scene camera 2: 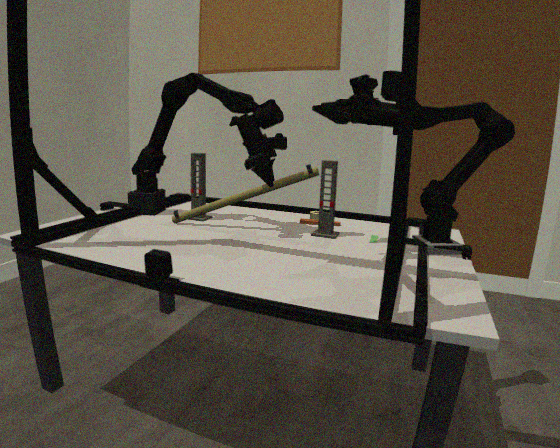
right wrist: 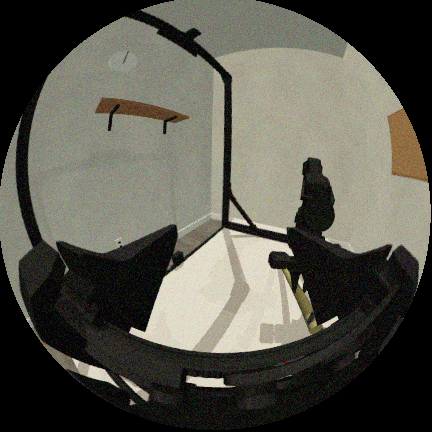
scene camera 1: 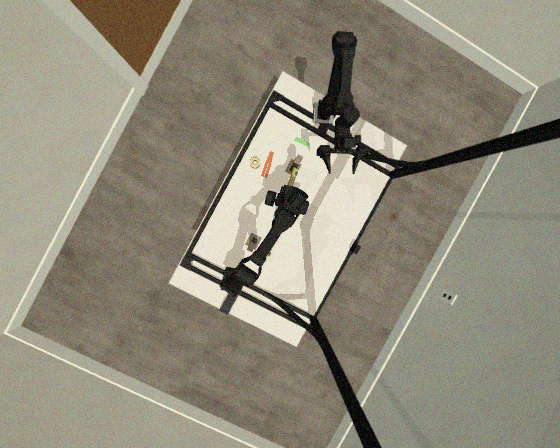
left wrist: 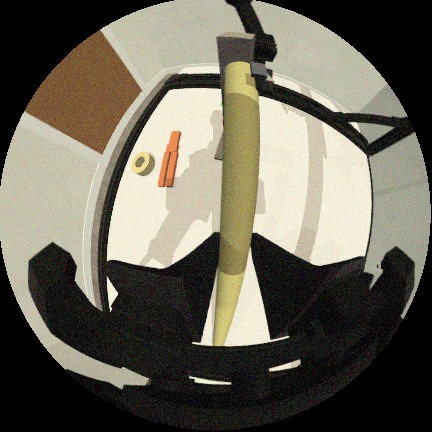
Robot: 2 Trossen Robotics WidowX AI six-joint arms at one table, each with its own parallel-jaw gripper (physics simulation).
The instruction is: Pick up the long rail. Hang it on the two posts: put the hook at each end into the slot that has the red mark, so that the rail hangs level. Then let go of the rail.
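Where they show: left gripper, fingertip midpoint: (scene camera 2: pixel 272 186) (right wrist: pixel 297 292) (left wrist: pixel 234 237); right gripper, fingertip midpoint: (scene camera 2: pixel 316 106) (right wrist: pixel 235 231) (scene camera 1: pixel 341 173); left arm's base, link origin: (scene camera 2: pixel 146 190); right arm's base, link origin: (scene camera 2: pixel 436 239) (scene camera 1: pixel 323 112).
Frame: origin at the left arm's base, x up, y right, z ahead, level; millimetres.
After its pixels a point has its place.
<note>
The long olive-yellow rail (scene camera 2: pixel 235 198) @[x 17, y 168, z 353 mm] (left wrist: pixel 241 165) @[x 88, y 168, z 505 mm] (scene camera 1: pixel 293 176) @[x 105, y 172, z 548 mm] (right wrist: pixel 302 302) @[x 87, y 178, z 511 mm] is in the air, tilted in scene camera 2: its right end is high beside the top of the right post, its left end low near the left post's base. A small dark hook stands up at each end. My left gripper (scene camera 2: pixel 271 184) @[x 57, y 165, z 460 mm] (left wrist: pixel 234 237) @[x 57, y 165, z 460 mm] is shut on the rail near its middle. The grey slotted right post (scene camera 2: pixel 327 195) @[x 44, y 189, z 617 mm] and left post (scene camera 2: pixel 198 175) @[x 69, y 72, z 216 mm] (scene camera 1: pixel 253 241) @[x 92, y 60, z 227 mm] stand upright, each with red marks low down. My right gripper (scene camera 1: pixel 341 170) @[x 273, y 336, z 573 mm] (scene camera 2: pixel 316 108) @[x 273, y 336, z 573 mm] (right wrist: pixel 235 231) @[x 273, y 336, z 573 mm] is open and empty, high above the table.
An orange piece (scene camera 1: pixel 267 165) @[x -65, y 41, z 599 mm] (left wrist: pixel 170 160) @[x -65, y 52, z 593 mm] and a pale yellow ring (scene camera 1: pixel 255 162) @[x -52, y -17, z 608 mm] (left wrist: pixel 143 163) @[x -50, y -5, z 590 mm] lie behind the right post as scene camera 2 shows it. A green piece (scene camera 1: pixel 302 142) @[x -75, y 196, z 756 mm] (scene camera 2: pixel 374 239) @[x -75, y 202, z 758 mm] lies beyond that post. Black frame bars (scene camera 2: pixel 280 307) @[x -82, y 660, z 524 mm] edge the table.
</note>
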